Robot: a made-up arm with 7 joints. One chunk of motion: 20 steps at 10 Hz.
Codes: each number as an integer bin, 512 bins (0 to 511) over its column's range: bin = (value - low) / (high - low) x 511, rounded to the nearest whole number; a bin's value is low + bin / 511 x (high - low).
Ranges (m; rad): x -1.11..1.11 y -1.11..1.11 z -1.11..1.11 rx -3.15..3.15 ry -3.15..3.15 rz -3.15..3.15
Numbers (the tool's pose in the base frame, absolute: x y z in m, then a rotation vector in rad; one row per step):
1: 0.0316 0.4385 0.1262 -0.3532 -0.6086 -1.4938
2: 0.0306 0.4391 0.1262 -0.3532 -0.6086 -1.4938
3: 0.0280 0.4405 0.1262 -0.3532 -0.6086 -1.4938
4: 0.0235 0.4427 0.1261 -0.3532 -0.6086 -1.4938
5: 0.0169 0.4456 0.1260 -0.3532 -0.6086 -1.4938
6: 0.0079 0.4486 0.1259 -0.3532 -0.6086 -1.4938
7: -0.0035 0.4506 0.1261 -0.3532 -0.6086 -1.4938
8: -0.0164 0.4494 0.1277 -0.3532 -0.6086 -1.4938
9: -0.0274 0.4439 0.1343 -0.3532 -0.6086 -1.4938
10: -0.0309 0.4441 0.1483 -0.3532 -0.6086 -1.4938
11: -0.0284 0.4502 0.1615 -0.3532 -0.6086 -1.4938
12: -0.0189 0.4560 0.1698 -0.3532 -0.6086 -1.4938
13: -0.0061 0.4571 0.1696 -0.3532 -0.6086 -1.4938
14: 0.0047 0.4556 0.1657 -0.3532 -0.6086 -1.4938
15: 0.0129 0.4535 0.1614 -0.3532 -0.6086 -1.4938
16: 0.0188 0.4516 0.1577 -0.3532 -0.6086 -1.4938
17: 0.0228 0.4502 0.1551 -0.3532 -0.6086 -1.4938
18: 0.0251 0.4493 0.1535 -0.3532 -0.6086 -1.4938
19: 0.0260 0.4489 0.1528 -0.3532 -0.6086 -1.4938
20: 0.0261 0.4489 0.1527 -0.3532 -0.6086 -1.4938
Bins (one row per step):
1: 263 356 285 227 206 134
2: 263 357 285 227 206 134
3: 262 357 285 227 206 134
4: 261 357 285 227 206 134
5: 259 358 285 227 206 134
6: 257 359 284 227 206 134
7: 255 359 285 227 206 134
8: 252 359 285 227 206 134
9: 249 358 286 227 206 134
10: 248 358 290 227 206 134
11: 249 359 293 227 206 134
12: 251 360 295 227 206 134
13: 254 361 295 227 206 134
14: 257 360 294 227 206 134
15: 258 360 293 227 206 134
16: 260 359 292 227 206 134
17: 261 359 291 227 206 134
18: 261 359 291 227 206 134
19: 261 359 291 227 206 134
20: 262 359 291 227 206 134

